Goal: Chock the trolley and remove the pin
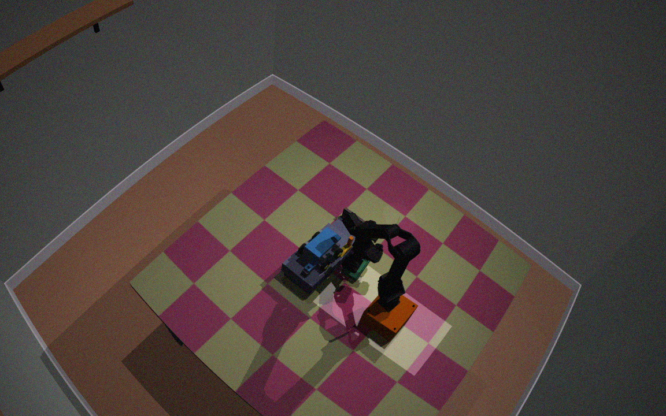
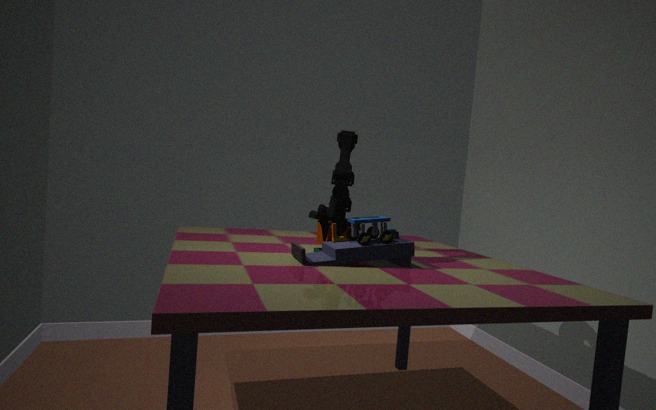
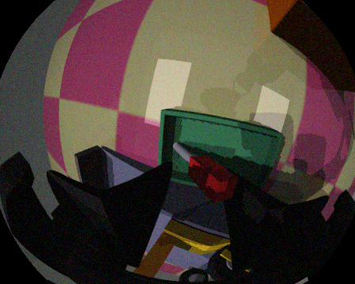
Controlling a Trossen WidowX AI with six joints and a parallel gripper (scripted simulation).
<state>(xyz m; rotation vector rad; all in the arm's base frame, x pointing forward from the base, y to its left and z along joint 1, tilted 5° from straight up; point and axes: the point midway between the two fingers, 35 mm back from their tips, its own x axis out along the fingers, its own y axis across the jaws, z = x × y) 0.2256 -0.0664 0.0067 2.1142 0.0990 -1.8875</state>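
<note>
The red-headed stop pin lies 1 cm to the right of my gripper tip and 1 cm below it. From my gripper tip the other things lie so: yellow chock: 6 cm ahead, 4 cm above, 3 cm to the left; green tray: 6 cm below, 2 cm to the left, 1 cm behind; blue-topped trolley: 12 cm to the left, 10 cm ahead, 6 cm above.
</note>
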